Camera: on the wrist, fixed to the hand. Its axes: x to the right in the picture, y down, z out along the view.
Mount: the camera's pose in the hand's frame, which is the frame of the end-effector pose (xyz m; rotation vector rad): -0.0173 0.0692 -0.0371 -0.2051 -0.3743 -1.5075
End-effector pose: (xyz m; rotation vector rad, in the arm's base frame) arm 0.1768 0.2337 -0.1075 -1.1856 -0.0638 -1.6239
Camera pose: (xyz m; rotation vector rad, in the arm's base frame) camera 0.2039 0.1953 -0.1728 1.4462 1.1138 2.2180
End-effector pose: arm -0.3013 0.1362 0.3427 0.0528 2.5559 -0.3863
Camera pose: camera -0.2977 0.2137 0.3636 -1.8459 1.7720 -0.5520
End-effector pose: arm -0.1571 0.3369 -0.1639 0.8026 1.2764 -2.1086
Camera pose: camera -0.0887 0.3450 -0.2054 0.7357 -1.5521 2.0485
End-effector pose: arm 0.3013 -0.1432 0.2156 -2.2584 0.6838 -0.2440
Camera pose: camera 0.2454 -0.1963 0.1928 -2.4433 -1.3231 -0.4243
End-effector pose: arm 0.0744 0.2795 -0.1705 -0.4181 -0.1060 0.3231
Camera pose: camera 0.0445 0.3194 -0.2335 -0.3760 -0.7710 -1.1120
